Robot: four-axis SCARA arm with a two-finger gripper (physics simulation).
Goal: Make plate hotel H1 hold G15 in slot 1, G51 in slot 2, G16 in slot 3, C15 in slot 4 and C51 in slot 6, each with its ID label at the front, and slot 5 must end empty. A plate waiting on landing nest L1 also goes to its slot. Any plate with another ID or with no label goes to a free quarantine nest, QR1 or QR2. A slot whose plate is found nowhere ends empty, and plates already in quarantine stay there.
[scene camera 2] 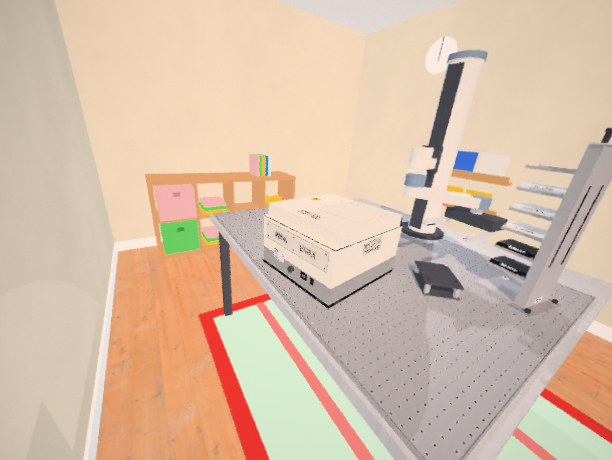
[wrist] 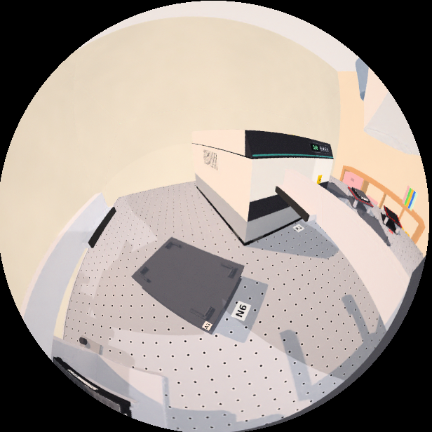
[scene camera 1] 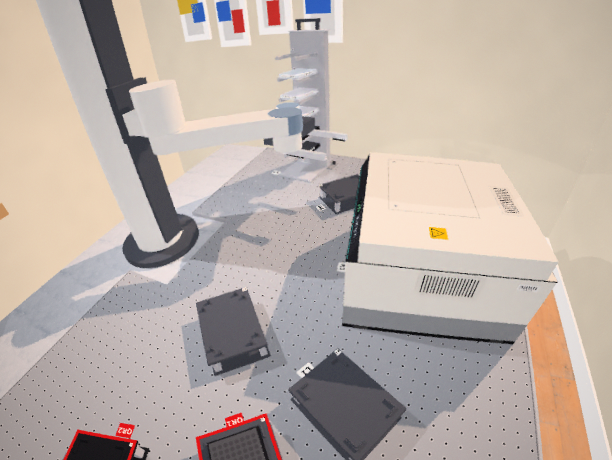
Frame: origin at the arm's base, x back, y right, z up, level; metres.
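Seen in the pictures: gripper, between the fingertips: (scene camera 2: 444,229) (scene camera 1: 337,146); arm's base, origin of its link: (scene camera 2: 420,231) (scene camera 1: 161,240).
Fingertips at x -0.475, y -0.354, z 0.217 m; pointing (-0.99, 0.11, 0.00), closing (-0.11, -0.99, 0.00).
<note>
Pixels of each thing's middle, then the offset from my fingertips to it. "*": a spot on its surface instead.
- hotel, middle of its body: (scene camera 1: 306,101) (scene camera 2: 546,223) dz +0.075, dx +0.178, dy -0.213 m
- Landing nest L1, middle of its body: (scene camera 1: 345,404) dz -0.177, dx -0.217, dy +0.636 m
- Quarantine nest QR1, a spot on its surface: (scene camera 1: 272,434) * dz -0.154, dx -0.125, dy +0.732 m
- QR2, a spot on its surface: (scene camera 1: 105,435) * dz -0.154, dx +0.134, dy +0.859 m
- Dark nest N6, middle of its body: (scene camera 1: 347,192) (scene camera 2: 435,278) dz -0.177, dx -0.029, dy -0.034 m
- large white instrument, middle of its body: (scene camera 1: 434,239) (scene camera 2: 330,238) dz -0.082, dx -0.314, dy +0.253 m
- raised dark nest, middle of its body: (scene camera 1: 230,327) dz -0.175, dx +0.057, dy +0.567 m
My gripper (scene camera 1: 336,147) (wrist: 191,186) is open and empty, its fingers wide apart in front of the lower part of plate hotel H1. The hotel (scene camera 1: 322,75) (scene camera 2: 550,265) stands upright with pale shelves at the upper levels. Two black plates (scene camera 2: 517,247) (scene camera 2: 510,265) lie in its lowest levels; their IDs are unreadable. The end of a black plate (wrist: 92,385) shows at lower left in the wrist view. Landing nest L1 (scene camera 1: 347,405) bears no plate. Quarantine nest QR1 (scene camera 1: 272,434) has a gridded dark surface inside; QR2 (scene camera 1: 105,435) looks black inside. Both are cut off by the frame edge.
Dark nest N6 (scene camera 1: 342,192) (scene camera 2: 437,277) (wrist: 187,285) stands beside the hotel, with no plate on it. The large white instrument (scene camera 1: 450,215) (scene camera 2: 335,225) (wrist: 225,185) stands beyond it. Another raised dark nest (scene camera 1: 232,330) stands between the arm's column (scene camera 1: 145,200) and L1.
</note>
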